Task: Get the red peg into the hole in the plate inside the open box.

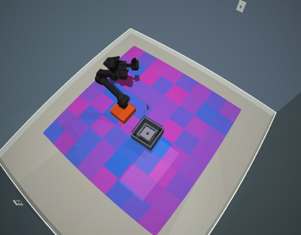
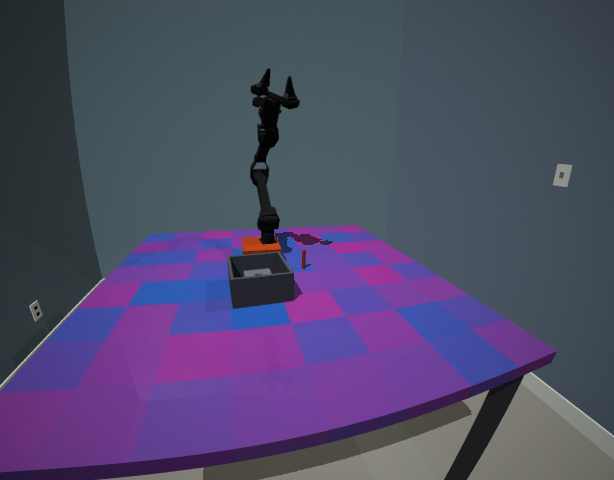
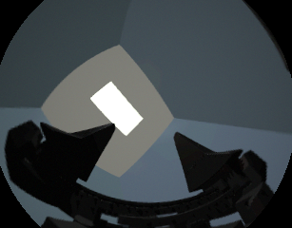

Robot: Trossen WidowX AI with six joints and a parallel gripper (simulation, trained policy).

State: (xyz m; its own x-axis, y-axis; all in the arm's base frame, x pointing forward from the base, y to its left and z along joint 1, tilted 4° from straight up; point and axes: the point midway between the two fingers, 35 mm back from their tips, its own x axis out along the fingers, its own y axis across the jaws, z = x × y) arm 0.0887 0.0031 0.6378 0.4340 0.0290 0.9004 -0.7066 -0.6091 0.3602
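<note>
My gripper tip is 4 cm short of the red peg, 10 cm to the right of it and 69 cm above it. The rest, counted from my gripper tip: light grey plate: 16 cm ahead, 12 cm to the right, 68 cm below; then dark grey box: 16 cm ahead, 12 cm to the right, 70 cm below.
</note>
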